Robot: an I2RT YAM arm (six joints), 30 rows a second.
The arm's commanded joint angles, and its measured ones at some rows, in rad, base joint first. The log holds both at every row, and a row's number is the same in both.
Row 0, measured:
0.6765, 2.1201, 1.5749, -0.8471, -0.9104, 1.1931
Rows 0 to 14, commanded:
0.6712, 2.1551, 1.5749, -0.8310, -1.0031, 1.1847
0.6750, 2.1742, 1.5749, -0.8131, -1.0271, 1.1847
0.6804, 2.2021, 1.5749, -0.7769, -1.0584, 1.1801
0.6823, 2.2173, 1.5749, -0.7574, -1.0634, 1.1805
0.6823, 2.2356, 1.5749, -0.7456, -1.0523, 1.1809
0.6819, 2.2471, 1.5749, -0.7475, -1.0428, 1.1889
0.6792, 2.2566, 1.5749, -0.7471, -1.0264, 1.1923
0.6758, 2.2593, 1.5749, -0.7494, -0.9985, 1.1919
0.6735, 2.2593, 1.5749, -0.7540, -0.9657, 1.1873
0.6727, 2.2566, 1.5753, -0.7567, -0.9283, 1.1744
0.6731, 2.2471, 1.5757, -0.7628, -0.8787, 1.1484
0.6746, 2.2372, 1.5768, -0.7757, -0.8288, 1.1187
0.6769, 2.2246, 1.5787, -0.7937, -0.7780, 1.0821
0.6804, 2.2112, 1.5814, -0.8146, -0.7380, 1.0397
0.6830, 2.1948, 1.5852, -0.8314, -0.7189, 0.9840
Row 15, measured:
0.6727, 2.2490, 1.5742, -0.8040, -0.8642, 1.1233
